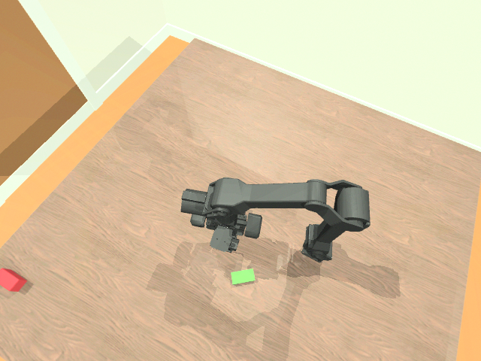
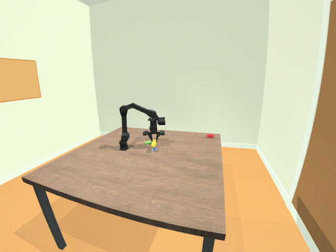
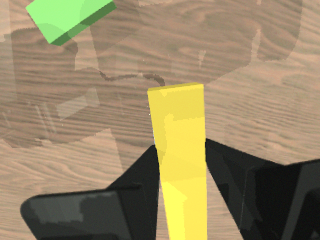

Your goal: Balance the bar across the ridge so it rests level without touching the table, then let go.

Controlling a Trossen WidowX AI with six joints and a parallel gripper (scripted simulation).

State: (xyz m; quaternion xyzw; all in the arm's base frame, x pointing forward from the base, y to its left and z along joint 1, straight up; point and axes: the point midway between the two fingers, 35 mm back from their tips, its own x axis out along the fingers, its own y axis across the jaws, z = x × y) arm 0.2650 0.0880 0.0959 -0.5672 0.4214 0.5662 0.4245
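Right now the yellow bar is 30 mm to the right of my gripper tip and 10 mm ahead of it. From my gripper tip the other things lie so: flat green block: 100 mm behind, 90 mm to the left, 50 mm below; red block: 470 mm ahead, 410 mm to the left, 40 mm below.
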